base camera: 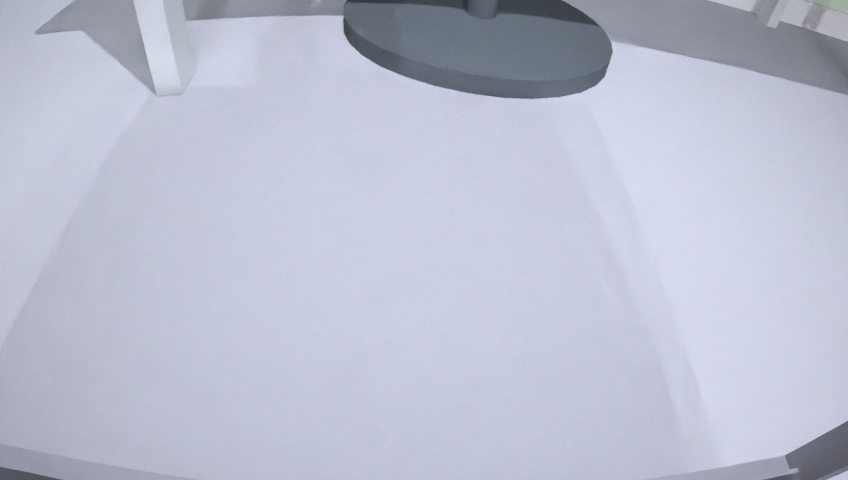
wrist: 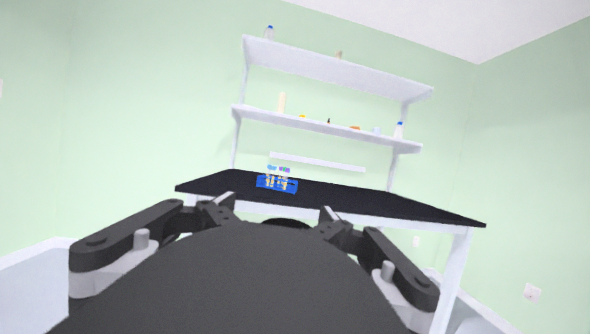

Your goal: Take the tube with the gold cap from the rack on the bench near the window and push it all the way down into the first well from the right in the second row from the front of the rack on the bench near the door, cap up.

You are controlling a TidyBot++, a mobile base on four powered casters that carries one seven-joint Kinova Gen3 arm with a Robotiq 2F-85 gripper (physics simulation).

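Places are measured from the arm's base along level axes (x back, y down, z right), in metres.
Pixels of known places: gripper, fingertip midpoint: [wrist: 277,208].
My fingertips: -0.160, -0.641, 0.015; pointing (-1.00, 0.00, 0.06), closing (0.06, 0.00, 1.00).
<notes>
For each thing: its top centre in the pictures, then the offset to it from my fingertips, as dx, dy, dz. "spot": a spot on its surface instead. Level surfaces: height alone.
- black-topped bench, surface height: dy +0.123
- round dark grey pedestal base, top centre: [base camera: 481,13] -0.733, +1.008, +0.122
- white leg, surface spot: [base camera: 161,47] spot: -0.488, +0.963, -0.319
My gripper [wrist: 277,208] is open, with no tube between its fingers. Beyond the fingertips in the wrist view, a small, distant blue rack [wrist: 292,188] stands on the black-topped bench [wrist: 350,200], left of the middle. Several tubes stand upright in it, cap up. Their caps look light blue on the left, and purple and green on the right. No gold cap can be made out in either view. The rack's wells are too small to tell apart. Whether this bench is the one near the window or the one near the door cannot be told.
Two white shelves [wrist: 330,67] [wrist: 320,125] with bottles and small items hang above the bench. In the base view, a round dark grey pedestal base [base camera: 476,56] stands on the floor at the top, with a white leg [base camera: 161,47] to its left. A wall outlet [wrist: 532,292] is at right.
</notes>
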